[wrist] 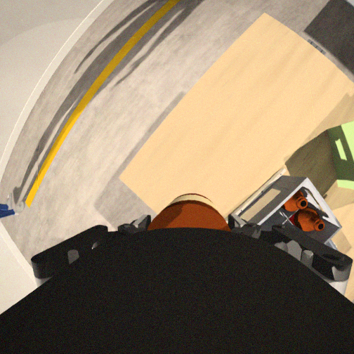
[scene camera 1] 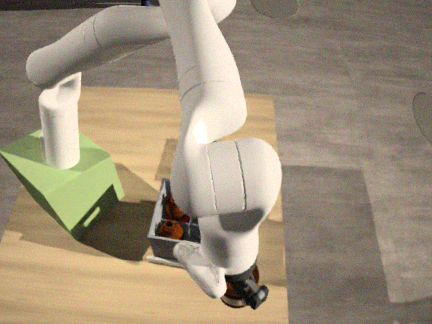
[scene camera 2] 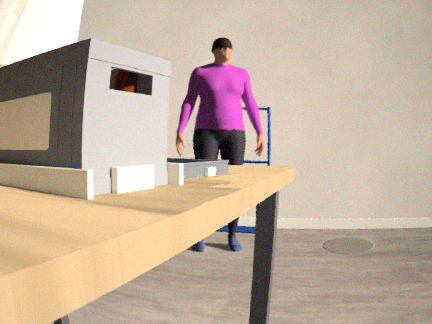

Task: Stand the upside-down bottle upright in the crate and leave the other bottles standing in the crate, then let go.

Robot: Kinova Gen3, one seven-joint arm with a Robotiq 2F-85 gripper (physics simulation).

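Frame: origin at the arm's base, x ahead, y right, z down, level; centimetres.
Seen in the pictures: gripper, fingertip midpoint: (scene camera 1: 232,284); arm's base, origin of the base link: (scene camera 1: 62,157).
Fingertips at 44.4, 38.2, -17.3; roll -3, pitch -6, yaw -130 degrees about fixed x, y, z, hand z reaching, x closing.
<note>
Pixels of each thing's top centre, then the offset from my fingertips to it, as dx, dy, dz. "spot": a spot on its surface instead. Level surfaces: height alone.
- brown bottle with a pale label, middle of its top: (scene camera 1: 241,274) +1.3, -0.7, -3.0
- grey crate, middle of its top: (scene camera 2: 66,66) (scene camera 1: 204,213) -4.7, -26.4, +25.6
- low grey tray, surface spot: (scene camera 2: 200,168) spot: +10.1, -49.1, +41.7
- wooden table, its level: dz +43.1
My gripper (scene camera 1: 248,294) (wrist: 188,224) is shut on a brown bottle with a pale label (scene camera 1: 233,300) (wrist: 189,215). It holds the bottle in the air outside the crate, on the lower right side in scene camera 1. The bottle's neck is hidden, so its exact tilt cannot be told. The grey crate (scene camera 1: 165,248) (scene camera 2: 125,135) (wrist: 294,184) stands on the table, partly covered by the arm in scene camera 1. Two brown bottles stand in it at one end, one (scene camera 1: 171,230) (wrist: 295,202) and another (scene camera 1: 175,207) (wrist: 310,220). The crate's other end is hidden in the scene camera 1 and wrist views.
A green stand (scene camera 1: 75,185) (wrist: 345,150) carries the arm beside the crate. White strips (scene camera 1: 162,261) (scene camera 2: 132,179) lie along the crate's foot. A low grey tray (scene camera 2: 200,168) is behind the crate on the wooden table (scene camera 1: 125,115) (scene camera 2: 150,215) (wrist: 225,100). A person (scene camera 2: 220,100) stands beyond.
</note>
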